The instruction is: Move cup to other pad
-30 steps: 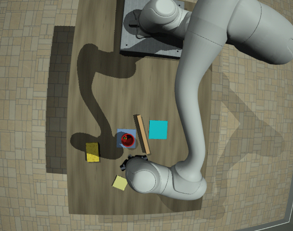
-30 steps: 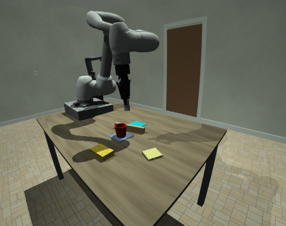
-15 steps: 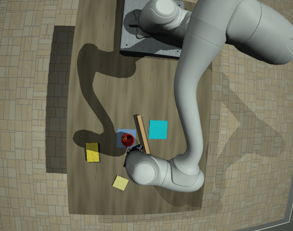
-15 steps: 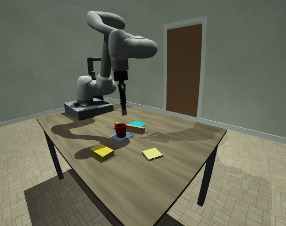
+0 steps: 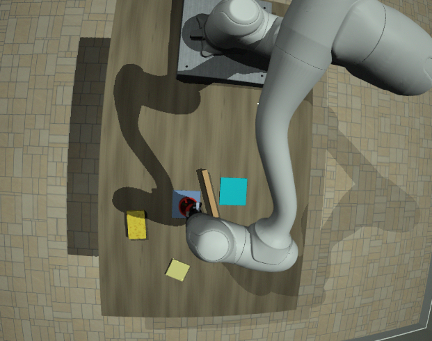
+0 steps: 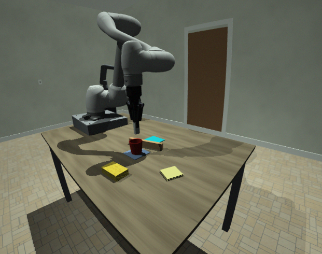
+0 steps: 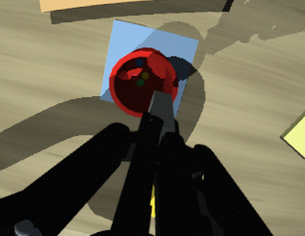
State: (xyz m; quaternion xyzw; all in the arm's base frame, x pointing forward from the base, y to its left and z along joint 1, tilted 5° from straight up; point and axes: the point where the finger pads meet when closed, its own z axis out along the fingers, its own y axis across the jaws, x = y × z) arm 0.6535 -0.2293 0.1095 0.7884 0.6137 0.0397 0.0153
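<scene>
The red cup lies 130 mm below my hand and 20 mm behind it. From my hand the other things lie so: wooden rail 140 mm below, 100 mm to the left, 30 mm behind.
</scene>
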